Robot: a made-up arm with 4 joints. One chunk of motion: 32 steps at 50 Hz.
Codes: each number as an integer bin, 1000 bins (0 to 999) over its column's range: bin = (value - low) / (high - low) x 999, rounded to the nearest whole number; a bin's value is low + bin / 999 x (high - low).
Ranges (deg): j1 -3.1..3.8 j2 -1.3..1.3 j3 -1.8..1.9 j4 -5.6..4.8
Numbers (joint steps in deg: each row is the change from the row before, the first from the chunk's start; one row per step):
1: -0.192 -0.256 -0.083 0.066
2: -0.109 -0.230 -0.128 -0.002
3: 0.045 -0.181 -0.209 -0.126
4: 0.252 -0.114 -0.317 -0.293
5: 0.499 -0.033 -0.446 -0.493
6: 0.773 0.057 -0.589 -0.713
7: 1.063 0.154 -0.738 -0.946
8: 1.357 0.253 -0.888 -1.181
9: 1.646 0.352 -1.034 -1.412
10: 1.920 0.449 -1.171 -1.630
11: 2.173 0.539 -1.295 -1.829
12: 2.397 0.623 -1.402 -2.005
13: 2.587 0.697 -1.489 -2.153
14: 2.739 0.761 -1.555 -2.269
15: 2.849 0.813 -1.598 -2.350
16: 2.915 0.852 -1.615 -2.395
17: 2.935 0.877 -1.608 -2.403
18: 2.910 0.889 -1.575 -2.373
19: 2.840 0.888 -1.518 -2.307
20: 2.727 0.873 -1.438 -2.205
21: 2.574 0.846 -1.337 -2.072
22: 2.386 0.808 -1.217 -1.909
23: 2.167 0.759 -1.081 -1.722
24: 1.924 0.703 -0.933 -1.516
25: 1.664 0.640 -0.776 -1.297
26: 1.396 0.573 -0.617 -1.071
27: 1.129 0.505 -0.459 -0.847
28: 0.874 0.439 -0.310 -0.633
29: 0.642 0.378 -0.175 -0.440
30: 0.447 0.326 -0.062 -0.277
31: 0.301 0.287 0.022 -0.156
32: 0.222 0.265 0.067 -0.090
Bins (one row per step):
1: 421 401 464 544
2: 433 411 451 538
3: 455 430 430 526
4: 485 456 400 510
5: 521 487 366 491
6: 561 521 327 469
7: 603 559 287 447
8: 645 597 246 424
9: 687 635 207 402
10: 727 672 170 381
11: 763 707 136 362
12: 796 739 107 345
13: 823 767 84 331
14: 845 792 66 320
15: 861 812 55 312
16: 871 827 50 308
17: 874 836 52 307
18: 870 841 61 310
19: 860 841 76 316
20: 844 835 98 326
21: 821 825 125 339
22: 794 810 157 355
23: 763 791 194 373
24: 727 770 234 392
25: 690 745 276 413
26: 651 720 319 435
27: 612 694 362 457
28: 575 668 402 477
29: 542 645 439 496
30: 514 625 469 511
31: 492 610 492 523
32: 481 601 504 529

